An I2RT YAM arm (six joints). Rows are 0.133 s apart.
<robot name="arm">
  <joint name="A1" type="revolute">
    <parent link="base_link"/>
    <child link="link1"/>
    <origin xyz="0 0 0.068" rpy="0 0 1.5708"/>
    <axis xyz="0 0 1"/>
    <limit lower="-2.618" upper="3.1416"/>
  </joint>
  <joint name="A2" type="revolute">
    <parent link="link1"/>
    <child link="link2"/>
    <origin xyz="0.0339 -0.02 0.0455" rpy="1.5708 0 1.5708"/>
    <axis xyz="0 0 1"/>
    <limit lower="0" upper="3.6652"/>
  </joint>
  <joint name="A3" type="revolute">
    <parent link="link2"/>
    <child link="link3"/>
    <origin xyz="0.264 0 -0.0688" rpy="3.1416 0 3.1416"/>
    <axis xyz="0 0 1"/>
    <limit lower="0" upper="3.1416"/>
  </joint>
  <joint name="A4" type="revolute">
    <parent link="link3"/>
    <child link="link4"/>
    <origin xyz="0.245 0.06 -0.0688" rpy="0 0 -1.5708"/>
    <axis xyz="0 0 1"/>
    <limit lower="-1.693" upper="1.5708"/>
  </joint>
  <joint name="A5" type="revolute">
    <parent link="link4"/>
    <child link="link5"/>
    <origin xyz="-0.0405 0.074 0.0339" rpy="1.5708 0 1.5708"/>
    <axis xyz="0 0 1"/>
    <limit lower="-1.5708" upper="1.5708"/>
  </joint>
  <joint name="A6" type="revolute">
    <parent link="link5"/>
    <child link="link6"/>
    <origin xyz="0.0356 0 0.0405" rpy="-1.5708 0 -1.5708"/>
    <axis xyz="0 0 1"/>
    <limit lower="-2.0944" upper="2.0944"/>
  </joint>
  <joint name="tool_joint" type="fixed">
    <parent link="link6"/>
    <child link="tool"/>
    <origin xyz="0 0 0" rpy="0 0 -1.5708"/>
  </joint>
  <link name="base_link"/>
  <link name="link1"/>
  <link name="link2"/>
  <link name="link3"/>
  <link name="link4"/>
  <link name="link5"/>
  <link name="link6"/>
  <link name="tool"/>
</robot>
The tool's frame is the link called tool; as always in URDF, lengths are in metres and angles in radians.
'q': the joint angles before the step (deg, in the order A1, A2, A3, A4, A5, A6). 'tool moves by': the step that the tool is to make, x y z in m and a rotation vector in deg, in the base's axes. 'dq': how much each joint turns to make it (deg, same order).
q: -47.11 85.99 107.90 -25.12 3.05 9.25
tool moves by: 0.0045 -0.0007 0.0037 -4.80 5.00 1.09
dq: 0.48 1.17 1.88 -0.27 -0.25 -6.96
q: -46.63 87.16 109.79 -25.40 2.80 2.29
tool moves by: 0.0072 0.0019 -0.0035 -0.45 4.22 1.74
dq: 1.12 1.01 1.29 -2.73 -0.39 -3.39
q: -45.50 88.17 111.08 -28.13 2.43 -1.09
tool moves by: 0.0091 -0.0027 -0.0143 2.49 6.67 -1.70
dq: 1.14 1.81 1.09 -5.59 3.24 -2.51
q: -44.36 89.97 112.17 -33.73 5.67 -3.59
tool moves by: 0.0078 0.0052 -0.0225 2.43 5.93 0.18
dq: 1.80 -0.71 -3.98 -2.49 2.15 -1.85
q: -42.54 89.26 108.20 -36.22 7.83 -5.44
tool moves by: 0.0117 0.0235 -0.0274 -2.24 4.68 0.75
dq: 5.02 -4.08 -10.32 4.69 5.52 -3.22
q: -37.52 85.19 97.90 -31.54 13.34 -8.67
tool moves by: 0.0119 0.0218 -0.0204 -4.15 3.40 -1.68
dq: 5.22 -2.54 -7.64 5.59 8.24 -3.01
